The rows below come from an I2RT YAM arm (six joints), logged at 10 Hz.
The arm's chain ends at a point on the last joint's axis. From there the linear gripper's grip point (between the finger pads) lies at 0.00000 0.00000 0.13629 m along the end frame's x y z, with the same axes.
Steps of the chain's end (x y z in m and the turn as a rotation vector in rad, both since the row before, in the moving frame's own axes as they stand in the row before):
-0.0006 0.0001 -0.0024 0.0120 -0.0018 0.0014
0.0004 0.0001 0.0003 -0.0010 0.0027 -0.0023
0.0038 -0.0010 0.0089 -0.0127 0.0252 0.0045
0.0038 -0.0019 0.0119 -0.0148 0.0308 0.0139
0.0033 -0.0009 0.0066 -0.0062 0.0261 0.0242
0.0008 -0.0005 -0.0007 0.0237 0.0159 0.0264
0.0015 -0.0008 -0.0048 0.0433 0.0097 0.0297
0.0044 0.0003 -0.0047 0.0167 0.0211 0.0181
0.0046 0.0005 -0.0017 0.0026 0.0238 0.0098
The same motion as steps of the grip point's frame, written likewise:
-0.0008 -0.0015 -0.0024 0.0120 -0.0018 0.0014
0.0008 0.0002 0.0003 -0.0010 0.0027 -0.0023
0.0072 0.0007 0.0088 -0.0127 0.0252 0.0045
0.0080 0.0001 0.0118 -0.0148 0.0308 0.0139
0.0068 0.0000 0.0066 -0.0062 0.0261 0.0242
0.0030 -0.0037 -0.0008 0.0237 0.0159 0.0264
0.0029 -0.0067 -0.0049 0.0433 0.0097 0.0297
0.0073 -0.0019 -0.0047 0.0167 0.0211 0.0181
0.0078 0.0002 -0.0017 0.0026 0.0238 0.0098

